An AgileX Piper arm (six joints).
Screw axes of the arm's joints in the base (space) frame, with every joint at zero. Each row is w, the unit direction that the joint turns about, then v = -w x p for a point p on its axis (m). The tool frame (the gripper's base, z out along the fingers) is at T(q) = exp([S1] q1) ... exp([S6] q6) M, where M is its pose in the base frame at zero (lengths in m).
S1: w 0 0 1 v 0 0 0
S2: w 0 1 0 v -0.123 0 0
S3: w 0 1 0 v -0.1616 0 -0.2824
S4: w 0.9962 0 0.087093 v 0 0.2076 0
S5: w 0 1 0 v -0.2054 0 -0.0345
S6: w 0.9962 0 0.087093 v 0 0.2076 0
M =
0.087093 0 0.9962 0.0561
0 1 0 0
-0.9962 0 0.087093 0.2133
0 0 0 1
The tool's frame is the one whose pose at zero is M.
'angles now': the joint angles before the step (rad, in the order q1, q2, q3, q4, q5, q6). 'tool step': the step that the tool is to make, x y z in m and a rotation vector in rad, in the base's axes. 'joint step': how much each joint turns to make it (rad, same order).
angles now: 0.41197 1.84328 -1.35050 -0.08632 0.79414 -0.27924
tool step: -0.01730 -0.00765 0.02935 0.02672 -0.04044 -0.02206
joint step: -0.00001 -0.10420 0.03234 0.00092 0.02552 0.02136
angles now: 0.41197 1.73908 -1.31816 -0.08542 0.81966 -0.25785
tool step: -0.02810 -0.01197 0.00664 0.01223 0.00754 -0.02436
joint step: 0.00000 -0.10875 0.11230 0.00429 0.00000 0.02515
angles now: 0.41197 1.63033 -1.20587 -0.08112 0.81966 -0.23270
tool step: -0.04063 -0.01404 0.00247 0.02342 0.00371 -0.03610
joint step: 0.01104 -0.15008 0.16143 0.00146 -0.01445 0.05231
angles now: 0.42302 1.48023 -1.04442 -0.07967 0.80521 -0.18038
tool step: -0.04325 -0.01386 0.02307 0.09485 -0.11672 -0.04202
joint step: 0.01915 -0.21547 0.13054 0.00122 -0.05697 0.07376
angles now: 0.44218 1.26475 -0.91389 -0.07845 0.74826 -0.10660
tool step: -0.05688 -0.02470 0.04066 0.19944 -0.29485 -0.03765
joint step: 0.00587 -0.33321 0.13051 0.00216 -0.14635 0.07292
